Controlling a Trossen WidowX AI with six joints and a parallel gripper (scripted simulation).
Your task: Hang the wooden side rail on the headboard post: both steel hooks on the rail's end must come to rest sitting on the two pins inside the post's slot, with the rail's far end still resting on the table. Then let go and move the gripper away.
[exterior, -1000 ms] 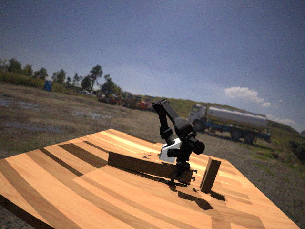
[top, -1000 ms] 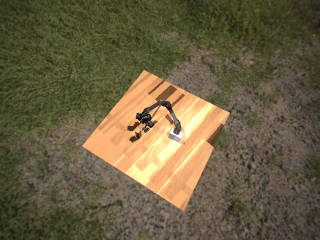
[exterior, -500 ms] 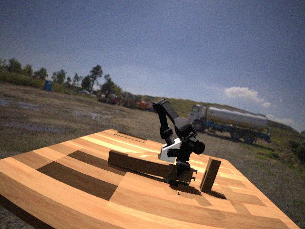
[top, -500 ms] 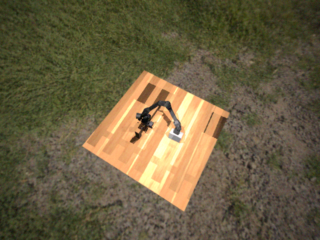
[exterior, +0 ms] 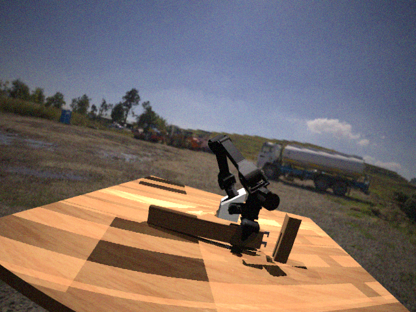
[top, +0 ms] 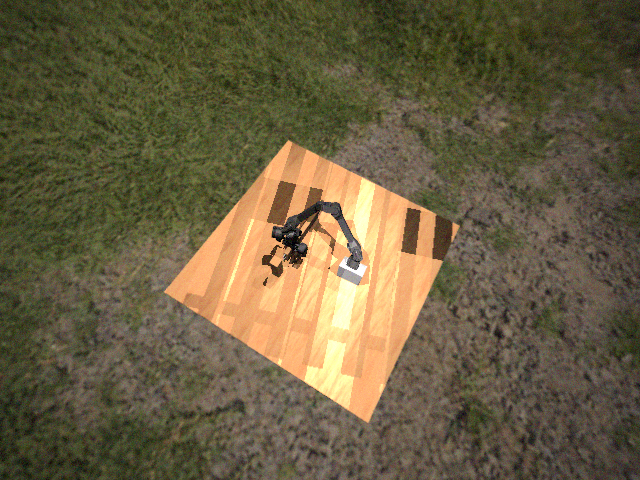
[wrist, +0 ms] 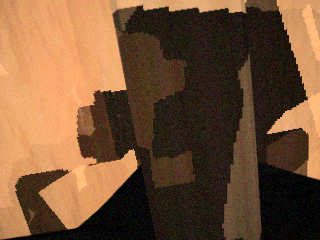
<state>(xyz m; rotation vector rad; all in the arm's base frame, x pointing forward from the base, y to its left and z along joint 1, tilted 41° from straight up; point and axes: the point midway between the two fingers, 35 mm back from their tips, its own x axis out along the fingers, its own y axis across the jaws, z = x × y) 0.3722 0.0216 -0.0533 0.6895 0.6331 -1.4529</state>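
My gripper tip is now 160 mm to the right of the headboard post and 40 mm below it.
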